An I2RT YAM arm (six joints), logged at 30 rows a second.
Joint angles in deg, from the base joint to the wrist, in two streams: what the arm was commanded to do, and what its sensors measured. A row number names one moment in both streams.
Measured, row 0: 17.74, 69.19, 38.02, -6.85, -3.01, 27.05
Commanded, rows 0 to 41: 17.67, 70.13, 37.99, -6.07, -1.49, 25.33; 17.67, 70.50, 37.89, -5.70, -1.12, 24.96; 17.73, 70.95, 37.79, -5.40, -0.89, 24.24; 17.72, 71.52, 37.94, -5.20, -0.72, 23.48; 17.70, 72.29, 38.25, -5.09, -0.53, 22.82; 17.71, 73.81, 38.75, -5.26, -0.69, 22.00; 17.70, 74.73, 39.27, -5.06, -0.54, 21.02; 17.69, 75.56, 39.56, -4.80, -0.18, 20.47; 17.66, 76.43, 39.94, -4.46, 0.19, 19.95; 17.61, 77.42, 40.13, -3.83, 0.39, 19.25; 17.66, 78.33, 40.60, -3.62, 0.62, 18.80; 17.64, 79.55, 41.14, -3.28, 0.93, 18.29; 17.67, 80.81, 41.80, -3.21, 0.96, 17.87; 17.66, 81.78, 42.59, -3.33, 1.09, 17.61; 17.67, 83.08, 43.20, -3.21, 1.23, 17.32; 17.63, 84.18, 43.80, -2.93, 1.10, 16.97; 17.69, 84.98, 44.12, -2.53, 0.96, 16.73; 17.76, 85.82, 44.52, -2.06, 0.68, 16.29; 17.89, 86.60, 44.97, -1.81, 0.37, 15.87; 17.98, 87.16, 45.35, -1.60, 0.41, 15.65; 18.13, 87.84, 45.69, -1.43, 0.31, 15.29; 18.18, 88.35, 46.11, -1.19, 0.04, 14.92; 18.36, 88.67, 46.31, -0.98, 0.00, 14.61; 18.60, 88.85, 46.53, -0.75, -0.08, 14.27; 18.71, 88.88, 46.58, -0.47, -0.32, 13.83; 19.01, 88.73, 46.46, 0.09, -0.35, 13.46; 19.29, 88.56, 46.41, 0.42, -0.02, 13.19; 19.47, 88.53, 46.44, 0.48, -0.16, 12.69; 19.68, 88.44, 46.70, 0.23, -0.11, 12.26; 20.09, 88.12, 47.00, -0.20, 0.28, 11.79; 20.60, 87.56, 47.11, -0.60, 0.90, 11.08; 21.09, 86.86, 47.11, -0.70, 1.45, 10.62; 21.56, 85.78, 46.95, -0.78, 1.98, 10.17; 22.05, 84.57, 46.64, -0.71, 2.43, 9.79; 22.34, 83.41, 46.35, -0.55, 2.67, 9.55; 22.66, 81.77, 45.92, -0.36, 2.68, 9.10; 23.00, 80.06, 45.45, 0.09, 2.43, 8.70; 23.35, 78.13, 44.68, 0.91, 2.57, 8.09; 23.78, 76.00, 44.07, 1.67, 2.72, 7.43; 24.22, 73.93, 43.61, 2.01, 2.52, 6.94; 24.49, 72.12, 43.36, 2.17, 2.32, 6.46; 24.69, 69.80, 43.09, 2.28, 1.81, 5.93
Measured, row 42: 24.12, 73.69, 43.59, -0.62, 2.07, 8.69
